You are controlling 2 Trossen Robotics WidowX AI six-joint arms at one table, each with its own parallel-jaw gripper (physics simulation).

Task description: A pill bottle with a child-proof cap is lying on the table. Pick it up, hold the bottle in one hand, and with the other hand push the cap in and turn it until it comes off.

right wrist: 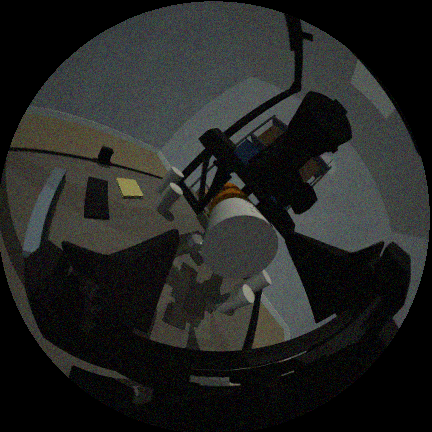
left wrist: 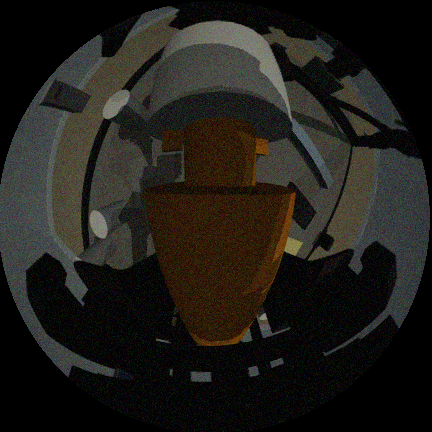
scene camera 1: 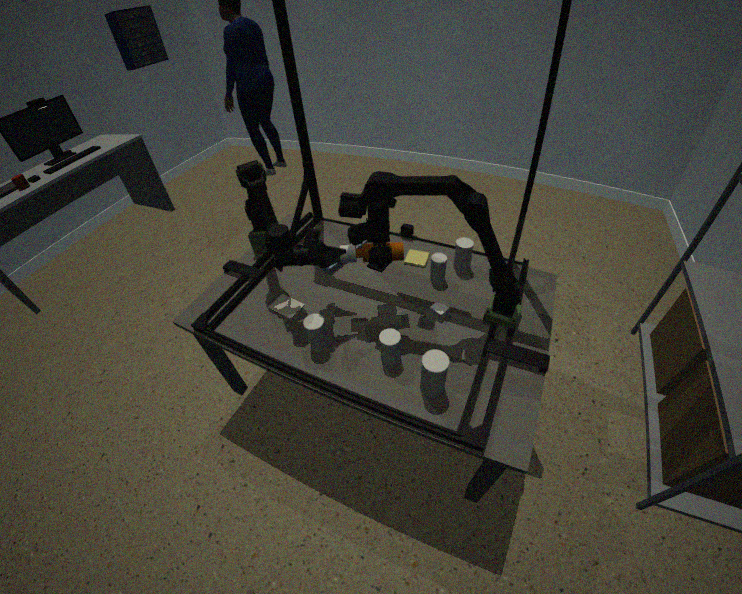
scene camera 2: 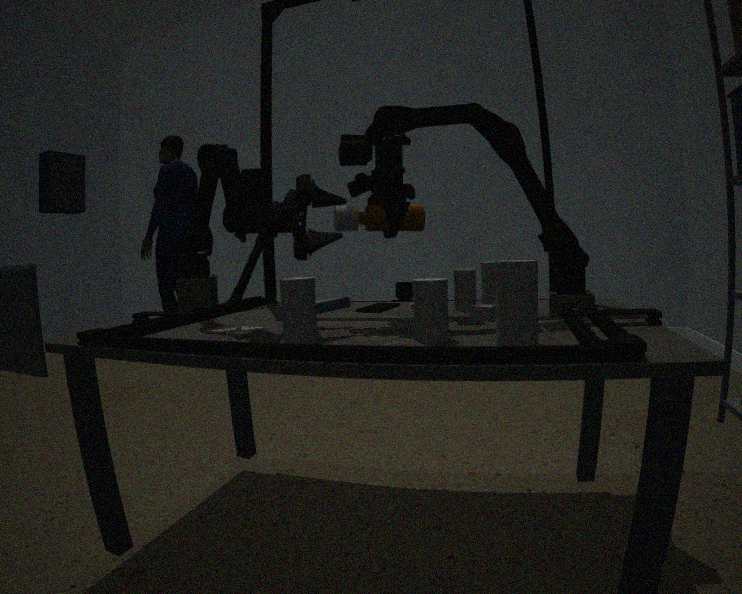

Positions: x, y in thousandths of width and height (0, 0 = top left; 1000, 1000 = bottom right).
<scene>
The table carries a flat blue-white object (right wrist: 82, 538) and a black pad (right wrist: 223, 469). Further things: my left gripper (scene camera 2: 526, 400) and my right gripper (scene camera 2: 464, 368).
The flat blue-white object is seen too in the left wrist view (left wrist: 691, 316). My left gripper shows as well in the right wrist view (right wrist: 485, 513), in the left wrist view (left wrist: 497, 557) and in scene camera 1 (scene camera 1: 511, 444). My right gripper shows as well in the right wrist view (right wrist: 543, 545), in the left wrist view (left wrist: 517, 191) and in scene camera 1 (scene camera 1: 468, 427).
</scene>
